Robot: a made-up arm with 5 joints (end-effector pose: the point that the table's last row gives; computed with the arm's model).
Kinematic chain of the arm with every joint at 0, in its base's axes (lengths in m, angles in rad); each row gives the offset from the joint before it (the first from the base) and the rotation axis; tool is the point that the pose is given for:
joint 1: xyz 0 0 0.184 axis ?
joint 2: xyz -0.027 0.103 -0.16 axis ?
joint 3: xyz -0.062 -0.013 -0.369 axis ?
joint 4: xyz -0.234 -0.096 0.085 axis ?
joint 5: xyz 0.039 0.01 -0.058 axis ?
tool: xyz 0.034 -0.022 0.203
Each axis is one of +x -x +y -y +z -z.
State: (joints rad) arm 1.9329 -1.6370 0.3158 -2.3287 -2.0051
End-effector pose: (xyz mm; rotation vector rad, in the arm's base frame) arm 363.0 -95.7 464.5 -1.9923 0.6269 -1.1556
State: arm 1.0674 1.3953 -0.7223 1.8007 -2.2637
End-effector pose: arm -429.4 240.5 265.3 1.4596 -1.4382 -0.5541
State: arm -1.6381 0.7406 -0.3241 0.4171 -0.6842
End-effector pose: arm 426.4 98.0 -142.1 1.3693 -1.7622 0.8497
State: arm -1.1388 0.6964 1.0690 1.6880 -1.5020
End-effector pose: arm 500.1 -2.3 41.7 -0.7140 0.9060 -2.2205
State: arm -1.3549 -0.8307 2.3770 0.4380 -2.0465
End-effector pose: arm 534.8 -126.5 227.9 0.3694 1.2834 0.8683
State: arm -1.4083 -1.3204 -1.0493 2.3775 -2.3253
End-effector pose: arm 119.9 25.5 -188.4 -1.8369 -0.7927 1.1774
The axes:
joint 1: +y
joint 2: +x
joint 3: +z
joint 4: -y
joint 5: -x

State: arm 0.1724 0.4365 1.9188 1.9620 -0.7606
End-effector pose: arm 164.3 -11.8 -335.5 -2.3400 1.2111 -1.3735
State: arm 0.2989 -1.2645 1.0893 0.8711 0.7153
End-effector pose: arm -224.8 -119.2 274.6 -1.0071 -0.2902 1.4232
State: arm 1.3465 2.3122 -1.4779 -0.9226 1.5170
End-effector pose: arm 229.4 226.9 229.6 2.1749 1.9652 0.2036
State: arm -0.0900 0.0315 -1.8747 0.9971 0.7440
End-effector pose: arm 57.9 355.1 -129.2 -1.3133 -0.0265 -2.0333
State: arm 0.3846 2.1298 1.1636 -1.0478 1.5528
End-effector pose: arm -307.6 503.3 184.7 -0.0083 -0.8632 0.5896
